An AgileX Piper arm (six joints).
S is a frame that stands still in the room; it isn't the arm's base.
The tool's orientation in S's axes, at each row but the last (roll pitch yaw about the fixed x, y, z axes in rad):
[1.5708, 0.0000, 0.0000]
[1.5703, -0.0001, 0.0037]
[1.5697, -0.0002, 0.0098]
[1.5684, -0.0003, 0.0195]
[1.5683, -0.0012, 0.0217]
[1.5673, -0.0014, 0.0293]
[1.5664, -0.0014, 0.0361]
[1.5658, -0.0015, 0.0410]
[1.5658, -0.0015, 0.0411]
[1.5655, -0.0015, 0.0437]
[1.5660, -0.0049, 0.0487]
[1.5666, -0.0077, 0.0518]
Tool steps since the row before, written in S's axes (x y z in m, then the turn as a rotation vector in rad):
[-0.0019, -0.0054, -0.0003, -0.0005, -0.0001, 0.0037]
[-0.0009, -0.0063, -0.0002, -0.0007, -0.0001, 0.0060]
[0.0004, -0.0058, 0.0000, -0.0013, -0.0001, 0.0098]
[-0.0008, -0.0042, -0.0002, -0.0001, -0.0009, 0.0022]
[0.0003, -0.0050, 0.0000, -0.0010, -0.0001, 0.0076]
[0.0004, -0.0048, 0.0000, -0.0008, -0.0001, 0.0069]
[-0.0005, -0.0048, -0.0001, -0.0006, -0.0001, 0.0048]
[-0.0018, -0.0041, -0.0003, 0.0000, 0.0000, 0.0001]
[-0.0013, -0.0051, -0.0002, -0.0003, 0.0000, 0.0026]
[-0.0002, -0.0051, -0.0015, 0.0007, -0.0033, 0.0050]
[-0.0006, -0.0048, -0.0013, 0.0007, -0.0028, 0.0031]
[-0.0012, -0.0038, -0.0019, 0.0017, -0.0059, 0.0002]
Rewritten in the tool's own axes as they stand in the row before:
[-0.0019, -0.0003, 0.0054, -0.0005, 0.0037, 0.0001]
[-0.0009, -0.0002, 0.0063, -0.0007, 0.0060, 0.0001]
[0.0003, 0.0000, 0.0058, -0.0013, 0.0098, 0.0001]
[-0.0009, -0.0002, 0.0042, -0.0001, 0.0022, 0.0009]
[0.0002, 0.0000, 0.0050, -0.0010, 0.0076, 0.0001]
[0.0003, 0.0000, 0.0048, -0.0008, 0.0069, 0.0001]
[-0.0007, -0.0001, 0.0048, -0.0006, 0.0048, 0.0001]
[-0.0020, -0.0003, 0.0040, 0.0000, 0.0001, 0.0000]
[-0.0015, -0.0002, 0.0050, -0.0003, 0.0026, 0.0000]
[-0.0004, -0.0015, 0.0051, 0.0006, 0.0050, 0.0034]
[-0.0008, -0.0013, 0.0048, 0.0006, 0.0031, 0.0028]
[-0.0014, -0.0019, 0.0037, 0.0014, 0.0002, 0.0060]

